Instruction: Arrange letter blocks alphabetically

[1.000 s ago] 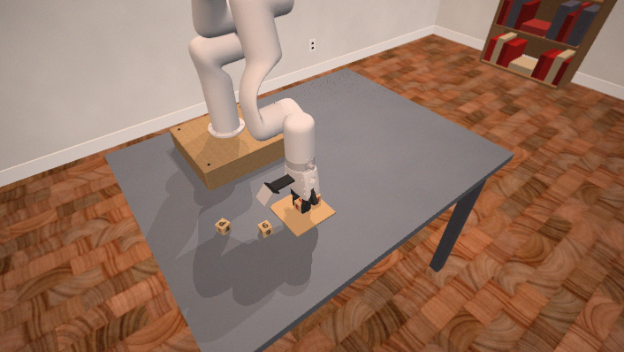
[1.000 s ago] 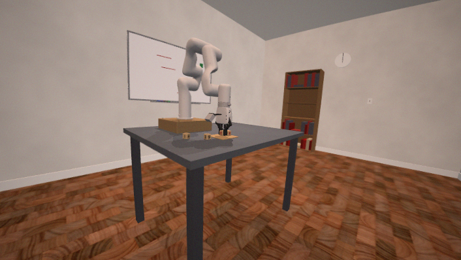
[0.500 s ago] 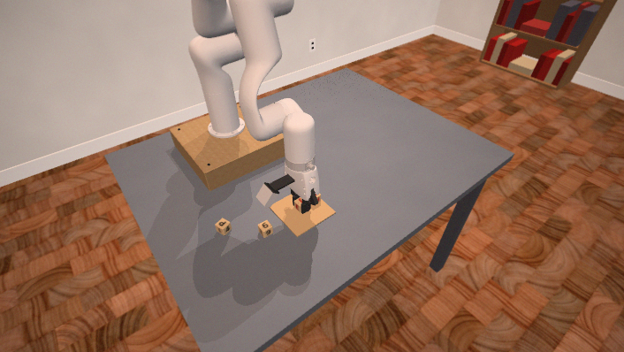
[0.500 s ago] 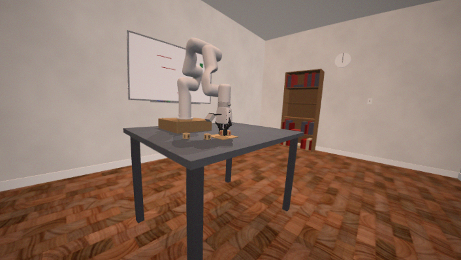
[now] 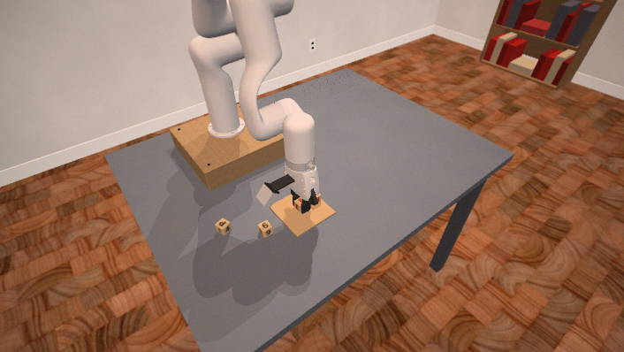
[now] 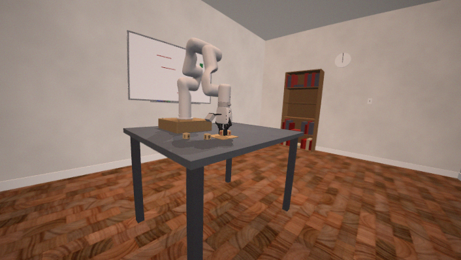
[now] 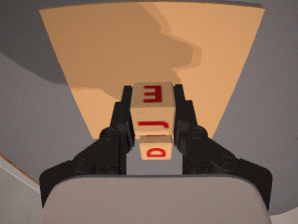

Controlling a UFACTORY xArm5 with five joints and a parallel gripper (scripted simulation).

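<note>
Now: the tan mat 3 cm below my hand. The rest, counted from my hand: wooden block: 1 cm behind, 5 cm to the left, 1 cm below.
</note>
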